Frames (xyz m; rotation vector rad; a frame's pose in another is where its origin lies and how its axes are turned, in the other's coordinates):
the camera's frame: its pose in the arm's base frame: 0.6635 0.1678 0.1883 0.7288 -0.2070 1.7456
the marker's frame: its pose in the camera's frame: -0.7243 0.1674 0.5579 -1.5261 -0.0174 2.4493
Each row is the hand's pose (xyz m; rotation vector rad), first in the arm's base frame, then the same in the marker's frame.
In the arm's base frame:
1: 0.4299 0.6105 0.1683 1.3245 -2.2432 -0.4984
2: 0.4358 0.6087 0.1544 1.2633 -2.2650 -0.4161
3: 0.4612 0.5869 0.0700 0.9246 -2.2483 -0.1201
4: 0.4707 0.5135 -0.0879 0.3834 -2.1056 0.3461
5: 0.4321 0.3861 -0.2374 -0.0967 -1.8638 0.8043
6: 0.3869 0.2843 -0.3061 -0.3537 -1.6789 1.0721
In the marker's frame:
1: 0.2923 -0.0128 -1.3820 -1.8791 0.7993 -1.8428
2: 0.3018 -0.0018 -1.3776 -1.7864 0.8274 -1.8436
3: 0.3638 0.0542 -1.3419 -1.3767 1.0509 -1.8475
4: 0.4966 0.1194 -1.2496 -0.6784 1.3025 -1.7535
5: 0.6431 0.1280 -1.1135 -0.0007 1.3653 -1.5605
6: 0.7220 0.0995 -1.0131 0.3770 1.3226 -1.4100

